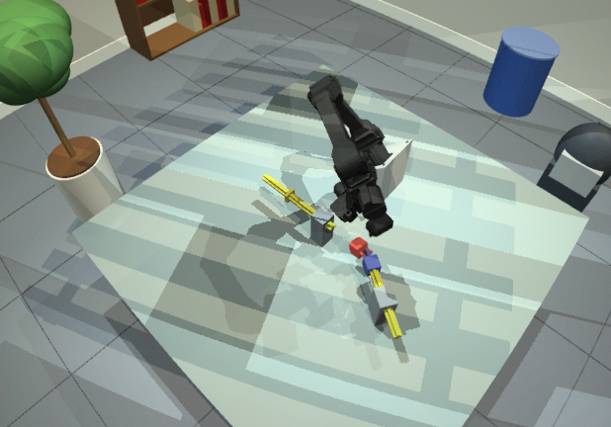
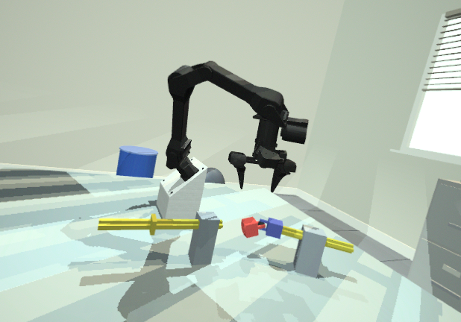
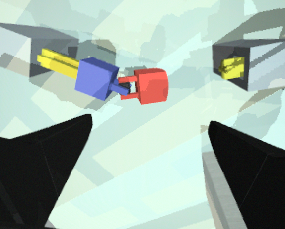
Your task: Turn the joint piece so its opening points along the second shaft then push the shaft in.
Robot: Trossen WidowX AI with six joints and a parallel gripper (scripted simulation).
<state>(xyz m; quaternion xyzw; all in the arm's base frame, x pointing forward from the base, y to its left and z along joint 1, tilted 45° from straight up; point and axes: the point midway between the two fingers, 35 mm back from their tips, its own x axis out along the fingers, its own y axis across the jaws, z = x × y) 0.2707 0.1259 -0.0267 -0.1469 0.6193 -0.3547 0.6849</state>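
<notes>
Now: the red joint piece 110 mm below my gripper tip and 10 mm to the left of it.
</notes>
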